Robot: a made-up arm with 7 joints. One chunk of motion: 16 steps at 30 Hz.
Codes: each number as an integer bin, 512 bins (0 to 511) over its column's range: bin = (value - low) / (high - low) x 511, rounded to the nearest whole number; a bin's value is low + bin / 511 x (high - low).
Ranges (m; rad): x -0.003..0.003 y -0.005..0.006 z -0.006..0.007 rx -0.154..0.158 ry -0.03..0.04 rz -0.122..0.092
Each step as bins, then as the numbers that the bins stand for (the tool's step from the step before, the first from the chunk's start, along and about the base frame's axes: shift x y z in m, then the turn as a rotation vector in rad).
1 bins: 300 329 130 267 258 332
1 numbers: 0.00052 0.00208 -0.00269 0.00902 0.00534 0.01704
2 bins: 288 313 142 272 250 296
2 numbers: 0.00038 0.00174 -0.00239 0.01207 0.00425 0.00196
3 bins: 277 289 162 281 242 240
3 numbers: 0.00025 0.00122 -0.00188 0.01757 0.00315 -0.02149
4 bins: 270 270 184 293 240 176
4 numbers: 0.00017 0.00081 -0.00132 0.02490 0.00288 -0.04829
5 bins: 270 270 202 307 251 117
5 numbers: 0.00017 0.00081 -0.00086 0.03344 0.00438 -0.07300
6 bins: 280 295 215 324 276 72
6 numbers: 0.00029 0.00135 -0.00053 0.04382 0.00781 -0.09185
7 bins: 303 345 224 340 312 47
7 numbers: 0.00056 0.00243 -0.00030 0.05359 0.01274 -0.10232
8 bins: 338 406 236 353 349 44
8 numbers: 0.00097 0.00374 0.00000 0.06153 0.01781 -0.10357
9 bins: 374 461 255 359 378 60
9 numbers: 0.00139 0.00492 0.00049 0.06519 0.02178 -0.09687
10 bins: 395 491 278 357 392 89
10 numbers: 0.00164 0.00557 0.00107 0.06397 0.02370 -0.08473
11 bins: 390 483 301 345 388 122
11 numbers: 0.00158 0.00540 0.00166 0.05665 0.02315 -0.07091
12 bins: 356 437 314 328 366 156
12 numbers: 0.00118 0.00441 0.00199 0.04627 0.02014 -0.05667
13 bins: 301 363 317 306 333 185
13 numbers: 0.00053 0.00281 0.00206 0.03283 0.01562 -0.04452
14 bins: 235 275 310 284 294 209
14 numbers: -0.00024 0.00092 0.00189 0.01940 0.01027 -0.03447
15 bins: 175 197 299 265 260 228
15 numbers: -0.00095 -0.00076 0.00161 0.00780 0.00562 -0.02652
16 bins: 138 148 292 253 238 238
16 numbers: -0.00138 -0.00181 0.00143 0.00047 0.00260 -0.02233
